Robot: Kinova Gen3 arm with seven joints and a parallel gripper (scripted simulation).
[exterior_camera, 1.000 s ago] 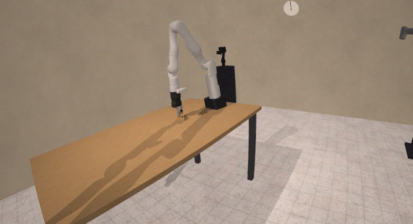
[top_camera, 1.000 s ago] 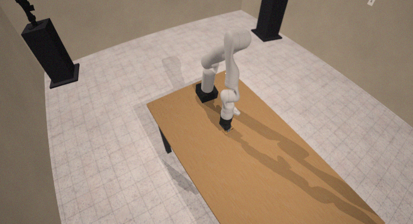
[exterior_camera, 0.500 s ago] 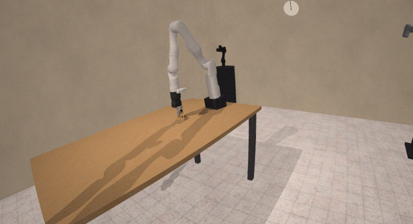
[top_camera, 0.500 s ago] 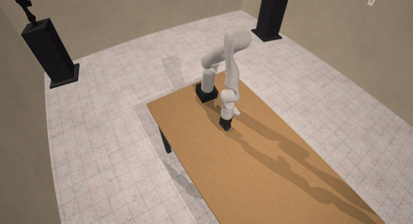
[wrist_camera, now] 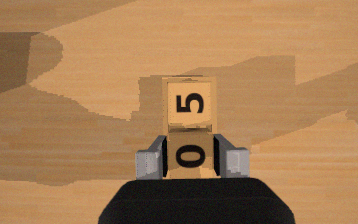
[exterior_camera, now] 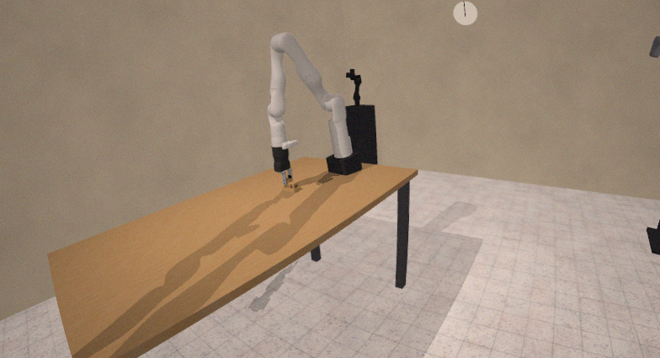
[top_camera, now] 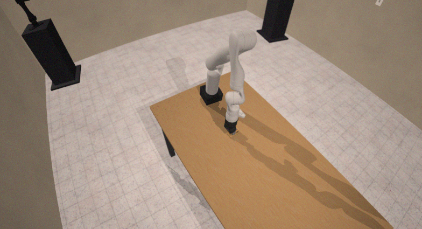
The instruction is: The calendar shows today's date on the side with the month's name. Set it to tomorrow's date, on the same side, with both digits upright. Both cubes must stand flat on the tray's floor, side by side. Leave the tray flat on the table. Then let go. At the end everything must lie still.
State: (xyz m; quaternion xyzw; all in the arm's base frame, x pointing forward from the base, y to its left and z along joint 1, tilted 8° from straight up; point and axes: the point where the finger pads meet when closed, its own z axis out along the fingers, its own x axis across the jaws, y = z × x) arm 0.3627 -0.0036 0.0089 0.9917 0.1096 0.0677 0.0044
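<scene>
Now: hand 1 cm above the wooden date cube. Round my hand: wooden tray: 2 cm to the left, 4 cm below.
</scene>
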